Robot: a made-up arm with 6 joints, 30 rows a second.
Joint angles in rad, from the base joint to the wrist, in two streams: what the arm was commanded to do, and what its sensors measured. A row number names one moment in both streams.
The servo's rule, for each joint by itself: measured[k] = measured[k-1] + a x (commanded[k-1-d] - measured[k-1]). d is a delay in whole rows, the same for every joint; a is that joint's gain. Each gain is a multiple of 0.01, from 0.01 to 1. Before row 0 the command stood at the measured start. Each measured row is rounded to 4 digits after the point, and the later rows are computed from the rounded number. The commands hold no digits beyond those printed.
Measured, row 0: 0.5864 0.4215 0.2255 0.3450 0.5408 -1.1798
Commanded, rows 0 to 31: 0.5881 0.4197 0.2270 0.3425 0.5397 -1.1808; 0.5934 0.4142 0.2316 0.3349 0.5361 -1.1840; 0.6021 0.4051 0.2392 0.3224 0.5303 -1.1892; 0.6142 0.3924 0.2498 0.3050 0.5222 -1.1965; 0.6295 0.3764 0.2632 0.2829 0.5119 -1.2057; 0.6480 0.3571 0.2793 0.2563 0.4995 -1.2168; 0.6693 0.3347 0.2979 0.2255 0.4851 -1.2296; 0.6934 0.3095 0.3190 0.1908 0.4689 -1.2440; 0.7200 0.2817 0.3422 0.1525 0.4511 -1.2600; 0.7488 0.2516 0.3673 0.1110 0.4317 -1.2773; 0.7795 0.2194 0.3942 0.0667 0.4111 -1.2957; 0.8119 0.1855 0.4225 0.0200 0.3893 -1.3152; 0.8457 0.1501 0.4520 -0.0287 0.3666 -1.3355; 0.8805 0.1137 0.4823 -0.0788 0.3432 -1.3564; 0.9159 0.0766 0.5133 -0.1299 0.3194 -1.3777; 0.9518 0.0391 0.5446 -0.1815 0.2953 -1.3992; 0.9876 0.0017 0.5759 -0.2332 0.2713 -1.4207; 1.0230 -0.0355 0.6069 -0.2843 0.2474 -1.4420; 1.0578 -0.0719 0.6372 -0.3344 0.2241 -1.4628; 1.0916 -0.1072 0.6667 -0.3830 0.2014 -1.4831; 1.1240 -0.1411 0.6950 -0.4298 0.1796 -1.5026; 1.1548 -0.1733 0.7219 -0.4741 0.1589 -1.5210; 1.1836 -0.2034 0.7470 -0.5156 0.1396 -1.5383; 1.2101 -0.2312 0.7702 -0.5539 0.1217 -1.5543; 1.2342 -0.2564 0.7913 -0.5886 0.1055 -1.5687; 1.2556 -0.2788 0.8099 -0.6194 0.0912 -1.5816; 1.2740 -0.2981 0.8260 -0.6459 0.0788 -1.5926; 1.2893 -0.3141 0.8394 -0.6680 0.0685 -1.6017; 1.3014 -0.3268 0.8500 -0.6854 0.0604 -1.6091; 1.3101 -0.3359 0.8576 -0.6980 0.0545 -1.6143; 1.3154 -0.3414 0.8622 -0.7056 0.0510 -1.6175; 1.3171 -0.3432 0.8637 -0.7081 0.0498 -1.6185
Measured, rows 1 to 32: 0.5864 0.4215 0.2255 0.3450 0.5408 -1.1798; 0.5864 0.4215 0.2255 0.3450 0.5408 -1.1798; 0.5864 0.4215 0.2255 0.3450 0.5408 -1.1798; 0.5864 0.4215 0.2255 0.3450 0.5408 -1.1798; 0.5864 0.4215 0.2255 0.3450 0.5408 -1.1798; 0.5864 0.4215 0.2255 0.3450 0.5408 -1.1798; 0.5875 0.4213 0.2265 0.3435 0.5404 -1.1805; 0.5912 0.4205 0.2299 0.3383 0.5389 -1.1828; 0.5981 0.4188 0.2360 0.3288 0.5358 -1.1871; 0.6082 0.4159 0.2451 0.3145 0.5309 -1.1934; 0.6216 0.4116 0.2570 0.2955 0.5241 -1.2016; 0.6382 0.4056 0.2717 0.2720 0.5152 -1.2118; 0.6578 0.3978 0.2890 0.2441 0.5044 -1.2237; 0.6802 0.3881 0.3088 0.2121 0.4916 -1.2373; 0.7053 0.3764 0.3308 0.1763 0.4770 -1.2525; 0.7327 0.3627 0.3549 0.1371 0.4607 -1.2691; 0.7622 0.3469 0.3808 0.0949 0.4428 -1.2869; 0.7935 0.3291 0.4083 0.0500 0.4235 -1.3059; 0.8264 0.3094 0.4371 0.0028 0.4030 -1.3257; 0.8605 0.2879 0.4669 -0.0462 0.3815 -1.3463; 0.8954 0.2647 0.4975 -0.0964 0.3591 -1.3673; 0.9309 0.2399 0.5286 -0.1475 0.3361 -1.3887; 0.9666 0.2137 0.5598 -0.1989 0.3128 -1.4101; 1.0021 0.1863 0.5909 -0.2501 0.2893 -1.4315; 1.0372 0.1579 0.6215 -0.3007 0.2658 -1.4525; 1.0715 0.1287 0.6513 -0.3501 0.2426 -1.4730; 1.1046 0.0990 0.6801 -0.3979 0.2199 -1.4928; 1.1362 0.0690 0.7077 -0.4436 0.1979 -1.5117; 1.1661 0.0390 0.7336 -0.4868 0.1769 -1.5295; 1.1938 0.0093 0.7578 -0.5271 0.1570 -1.5461; 1.2193 -0.0199 0.7799 -0.5640 0.1385 -1.5612; 1.2422 -0.0484 0.7997 -0.5972 0.1215 -1.5749
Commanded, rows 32 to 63: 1.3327 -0.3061 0.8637 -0.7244 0.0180 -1.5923; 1.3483 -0.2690 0.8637 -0.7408 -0.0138 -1.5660; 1.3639 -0.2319 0.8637 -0.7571 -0.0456 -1.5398; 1.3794 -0.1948 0.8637 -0.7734 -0.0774 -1.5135; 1.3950 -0.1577 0.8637 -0.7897 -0.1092 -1.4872; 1.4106 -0.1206 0.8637 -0.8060 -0.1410 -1.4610; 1.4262 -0.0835 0.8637 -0.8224 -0.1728 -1.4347; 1.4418 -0.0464 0.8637 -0.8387 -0.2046 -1.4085; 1.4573 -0.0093 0.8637 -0.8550 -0.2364 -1.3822; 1.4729 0.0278 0.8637 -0.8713 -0.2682 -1.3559; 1.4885 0.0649 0.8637 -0.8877 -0.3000 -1.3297; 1.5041 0.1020 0.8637 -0.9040 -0.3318 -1.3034; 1.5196 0.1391 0.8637 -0.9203 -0.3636 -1.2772; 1.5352 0.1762 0.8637 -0.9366 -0.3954 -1.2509; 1.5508 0.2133 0.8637 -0.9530 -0.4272 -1.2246; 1.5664 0.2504 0.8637 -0.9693 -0.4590 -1.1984; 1.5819 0.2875 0.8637 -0.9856 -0.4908 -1.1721; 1.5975 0.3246 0.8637 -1.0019 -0.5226 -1.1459; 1.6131 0.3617 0.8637 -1.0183 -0.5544 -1.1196; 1.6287 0.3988 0.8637 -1.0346 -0.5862 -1.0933; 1.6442 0.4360 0.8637 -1.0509 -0.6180 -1.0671; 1.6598 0.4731 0.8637 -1.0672 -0.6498 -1.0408; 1.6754 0.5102 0.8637 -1.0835 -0.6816 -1.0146; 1.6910 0.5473 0.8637 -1.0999 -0.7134 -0.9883; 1.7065 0.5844 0.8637 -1.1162 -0.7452 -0.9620; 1.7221 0.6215 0.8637 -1.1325 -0.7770 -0.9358; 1.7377 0.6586 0.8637 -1.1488 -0.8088 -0.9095; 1.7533 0.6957 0.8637 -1.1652 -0.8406 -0.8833; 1.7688 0.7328 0.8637 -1.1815 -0.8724 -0.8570; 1.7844 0.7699 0.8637 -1.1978 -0.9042 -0.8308; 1.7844 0.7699 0.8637 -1.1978 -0.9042 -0.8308; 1.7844 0.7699 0.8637 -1.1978 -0.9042 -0.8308
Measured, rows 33 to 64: 1.2622 -0.0759 0.8171 -0.6264 0.1061 -1.5868; 1.2793 -0.1021 0.8318 -0.6514 0.0926 -1.5968; 1.2932 -0.1268 0.8438 -0.6718 0.0810 -1.6050; 1.3038 -0.1498 0.8529 -0.6875 0.0715 -1.6112; 1.3111 -0.1709 0.8590 -0.6984 0.0641 -1.6154; 1.3149 -0.1899 0.8621 -0.7042 0.0590 -1.6175; 1.3261 -0.2027 0.8632 -0.7163 0.0442 -1.6006; 1.3401 -0.2100 0.8635 -0.7310 0.0233 -1.5774; 1.3551 -0.2124 0.8636 -0.7467 -0.0015 -1.5522; 1.3704 -0.2105 0.8637 -0.7627 -0.0288 -1.5263; 1.3859 -0.2047 0.8637 -0.7789 -0.0577 -1.5001; 1.4015 -0.1954 0.8637 -0.7952 -0.0877 -1.4739; 1.4171 -0.1831 0.8637 -0.8115 -0.1183 -1.4476; 1.4327 -0.1681 0.8637 -0.8278 -0.1494 -1.4214; 1.4482 -0.1506 0.8637 -0.8441 -0.1807 -1.3951; 1.4638 -0.1310 0.8637 -0.8604 -0.2122 -1.3688; 1.4794 -0.1095 0.8637 -0.8768 -0.2438 -1.3426; 1.4950 -0.0862 0.8637 -0.8931 -0.2755 -1.3163; 1.5105 -0.0614 0.8637 -0.9094 -0.3072 -1.2901; 1.5261 -0.0353 0.8637 -0.9257 -0.3390 -1.2638; 1.5417 -0.0080 0.8637 -0.9421 -0.3708 -1.2375; 1.5573 0.0204 0.8637 -0.9584 -0.4026 -1.2113; 1.5728 0.0498 0.8637 -0.9747 -0.4344 -1.1850; 1.5884 0.0800 0.8637 -0.9910 -0.4662 -1.1588; 1.6040 0.1110 0.8637 -1.0074 -0.4980 -1.1325; 1.6196 0.1427 0.8637 -1.0237 -0.5298 -1.1062; 1.6351 0.1750 0.8637 -1.0400 -0.5616 -1.0800; 1.6507 0.2078 0.8637 -1.0563 -0.5934 -1.0537; 1.6663 0.2411 0.8637 -1.0726 -0.6252 -1.0275; 1.6819 0.2748 0.8637 -1.0890 -0.6570 -1.0012; 1.6974 0.3089 0.8637 -1.1053 -0.6888 -0.9749; 1.7130 0.3433 0.8637 -1.1216 -0.7206 -0.9487
